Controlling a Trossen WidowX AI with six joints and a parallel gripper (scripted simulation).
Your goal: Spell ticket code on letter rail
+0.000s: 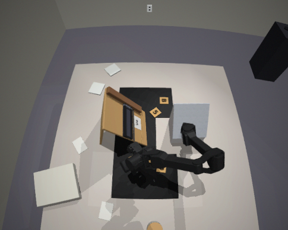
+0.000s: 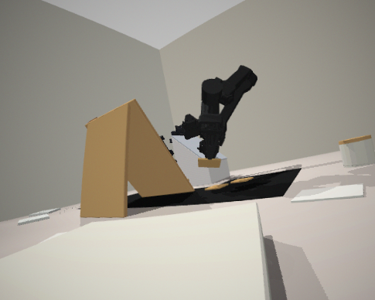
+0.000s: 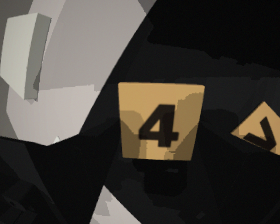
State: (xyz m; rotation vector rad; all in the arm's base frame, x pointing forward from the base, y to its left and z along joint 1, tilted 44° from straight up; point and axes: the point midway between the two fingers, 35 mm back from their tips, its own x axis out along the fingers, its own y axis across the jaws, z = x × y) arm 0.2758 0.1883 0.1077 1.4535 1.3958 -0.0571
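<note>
My gripper tip is 25 cm to the left of the white ticket. Round my gripper tip: g tile: 17 cm behind, 8 cm below; tile marked 4: right at my gripper tip; v tile: 9 cm behind, 5 cm to the right, 8 cm below.
</note>
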